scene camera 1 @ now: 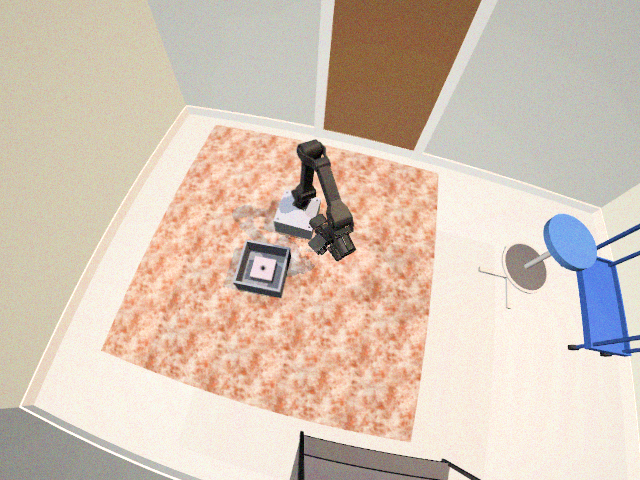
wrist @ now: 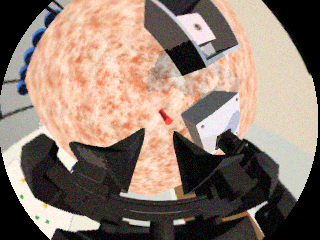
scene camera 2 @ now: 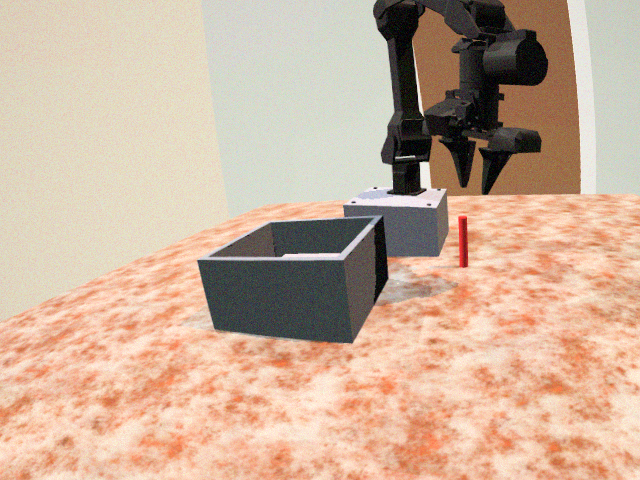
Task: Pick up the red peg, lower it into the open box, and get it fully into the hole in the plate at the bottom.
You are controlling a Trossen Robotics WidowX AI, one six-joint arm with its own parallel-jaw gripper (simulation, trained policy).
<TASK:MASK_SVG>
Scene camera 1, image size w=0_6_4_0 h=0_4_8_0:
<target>gripper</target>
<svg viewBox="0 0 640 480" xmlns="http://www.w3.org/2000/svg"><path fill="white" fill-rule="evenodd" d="M319 214L309 221L309 225L316 235L308 242L308 245L318 255L323 255L328 250L338 262L344 257L340 256L333 238L326 232L327 224L324 223L327 222L327 219L323 214Z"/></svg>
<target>grey box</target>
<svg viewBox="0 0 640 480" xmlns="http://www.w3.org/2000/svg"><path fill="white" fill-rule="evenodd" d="M245 239L241 258L232 283L238 290L282 298L291 259L290 247ZM255 256L276 260L277 266L273 283L251 280L250 272Z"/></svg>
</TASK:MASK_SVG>
